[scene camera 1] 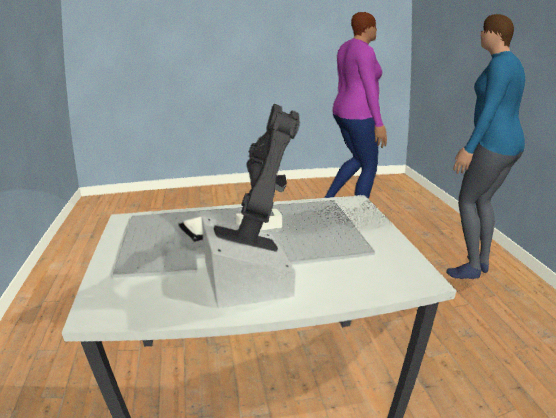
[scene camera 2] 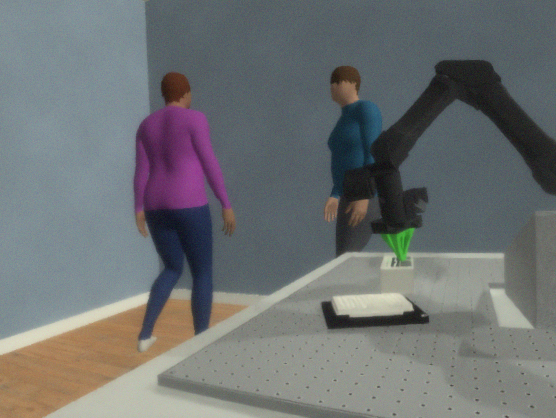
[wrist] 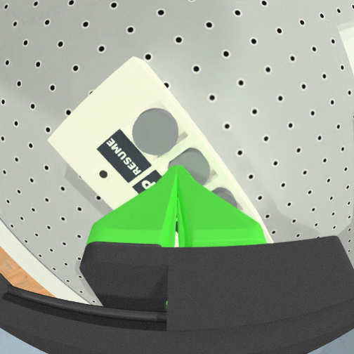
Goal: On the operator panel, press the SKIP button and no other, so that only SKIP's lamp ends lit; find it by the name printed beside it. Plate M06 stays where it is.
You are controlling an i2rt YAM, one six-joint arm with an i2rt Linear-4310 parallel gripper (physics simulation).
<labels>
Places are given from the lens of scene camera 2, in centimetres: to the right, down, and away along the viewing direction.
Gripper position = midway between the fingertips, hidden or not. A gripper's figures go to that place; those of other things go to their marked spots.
my gripper (scene camera 2: 402,260): 29, 12, 90
white plate (scene camera 2: 391,303): 19, 16, 66
black holder (scene camera 2: 389,320): 18, 18, 62
</labels>
